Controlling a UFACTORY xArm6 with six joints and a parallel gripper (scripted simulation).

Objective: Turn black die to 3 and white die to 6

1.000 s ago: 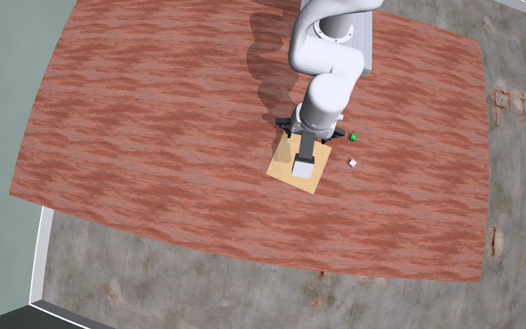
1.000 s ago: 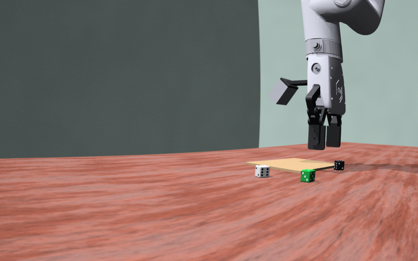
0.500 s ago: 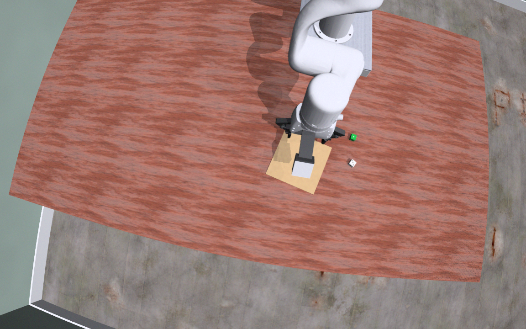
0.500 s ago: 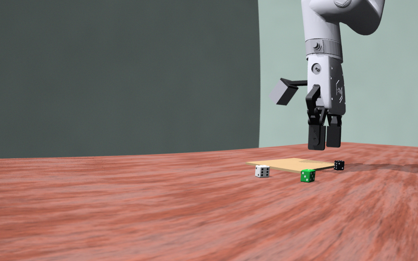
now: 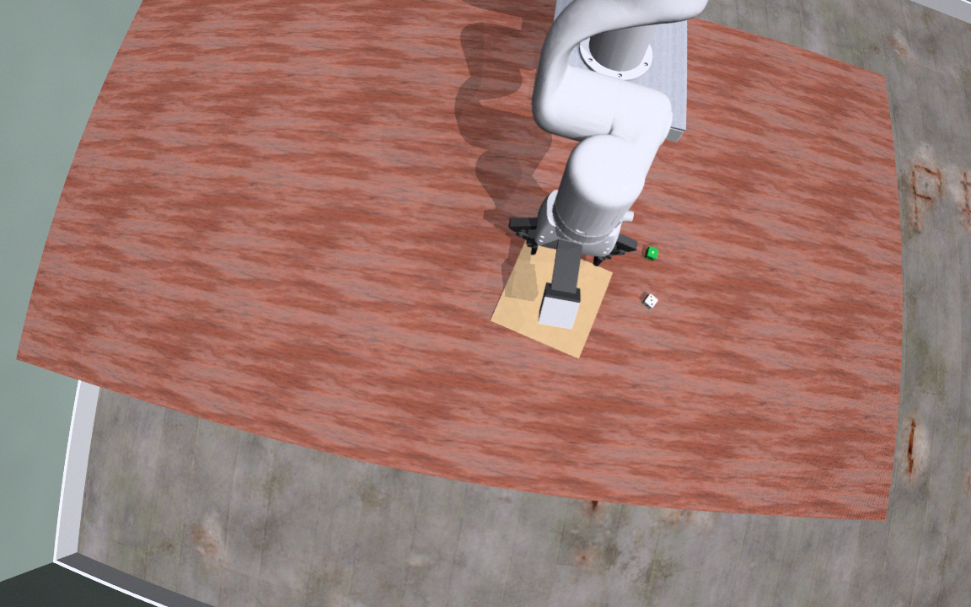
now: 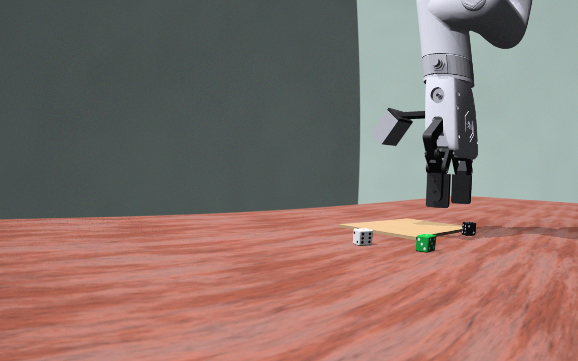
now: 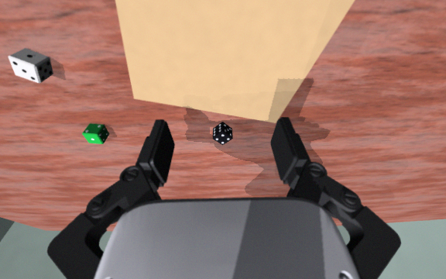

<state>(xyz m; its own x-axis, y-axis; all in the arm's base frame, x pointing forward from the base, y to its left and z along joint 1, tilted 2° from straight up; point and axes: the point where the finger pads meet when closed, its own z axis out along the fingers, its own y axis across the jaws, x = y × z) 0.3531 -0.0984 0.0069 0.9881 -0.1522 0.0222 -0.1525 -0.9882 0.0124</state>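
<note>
My hand is 4 cm above the black die and 3 cm past it. The rest, counted from my hand: green die (14 cm to the left, 4 cm below, 1 cm behind); then white die (13 cm to the left, 7 cm ahead, 4 cm below); then tan mat (6 cm ahead, 4 cm below, 2 cm to the right).
</note>
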